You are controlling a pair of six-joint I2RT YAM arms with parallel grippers.
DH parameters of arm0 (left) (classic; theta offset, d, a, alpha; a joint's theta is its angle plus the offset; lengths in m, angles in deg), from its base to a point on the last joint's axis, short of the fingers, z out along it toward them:
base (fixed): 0 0 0 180
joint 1: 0 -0.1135 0.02 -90
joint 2: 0 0 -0.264 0
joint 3: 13.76 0 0.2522 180
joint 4: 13.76 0 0.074 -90
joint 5: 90 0 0 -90
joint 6: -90 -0.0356 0 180
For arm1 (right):
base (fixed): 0 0 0 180
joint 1: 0 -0.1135 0.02 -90
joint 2: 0 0 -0.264 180
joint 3: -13.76 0 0.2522 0
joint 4: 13.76 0 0.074 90
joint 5: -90 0 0 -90
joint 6: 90 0.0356 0 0
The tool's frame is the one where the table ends.
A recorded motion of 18 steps. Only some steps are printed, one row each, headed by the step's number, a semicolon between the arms.
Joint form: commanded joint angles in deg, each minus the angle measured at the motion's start. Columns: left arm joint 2, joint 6, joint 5, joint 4, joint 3, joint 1; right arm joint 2, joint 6, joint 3, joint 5, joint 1, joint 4.
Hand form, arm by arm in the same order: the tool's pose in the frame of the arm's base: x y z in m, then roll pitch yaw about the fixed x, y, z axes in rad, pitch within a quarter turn. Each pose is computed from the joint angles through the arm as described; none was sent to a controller.
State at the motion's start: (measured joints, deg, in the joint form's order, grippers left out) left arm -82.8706 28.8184 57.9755 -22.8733 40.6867 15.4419; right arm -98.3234 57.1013 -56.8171 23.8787 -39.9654 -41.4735
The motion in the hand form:
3: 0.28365 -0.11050 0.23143 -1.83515 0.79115 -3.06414; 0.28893 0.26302 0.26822 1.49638 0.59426 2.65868
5: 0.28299 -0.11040 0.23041 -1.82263 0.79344 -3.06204; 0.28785 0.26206 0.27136 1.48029 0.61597 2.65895
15: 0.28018 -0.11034 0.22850 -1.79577 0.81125 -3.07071; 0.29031 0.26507 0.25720 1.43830 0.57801 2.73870
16: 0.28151 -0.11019 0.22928 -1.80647 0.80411 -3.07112; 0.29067 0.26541 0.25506 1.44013 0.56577 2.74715
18: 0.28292 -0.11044 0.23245 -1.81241 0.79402 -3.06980; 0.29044 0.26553 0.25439 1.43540 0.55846 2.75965
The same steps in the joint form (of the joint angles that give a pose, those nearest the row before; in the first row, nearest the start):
3: -0.53 -2.18 -0.53 2.58 2.46 0.18; -0.20 0.39 -1.18 0.65 -0.18 -2.93
5: -0.60 -1.69 0.00 1.29 1.96 0.17; 0.22 -0.51 -1.12 1.31 -0.12 -3.37
15: -0.54 -1.44 1.70 -1.40 0.74 0.20; -3.07 3.41 -0.16 7.28 0.25 -10.37
16: -0.62 -1.72 1.29 -0.12 1.32 0.13; -3.44 4.15 -0.06 7.65 0.28 -10.83
18: -0.49 -1.58 0.99 1.42 2.24 0.12; -3.64 4.85 0.03 8.47 0.30 -11.49

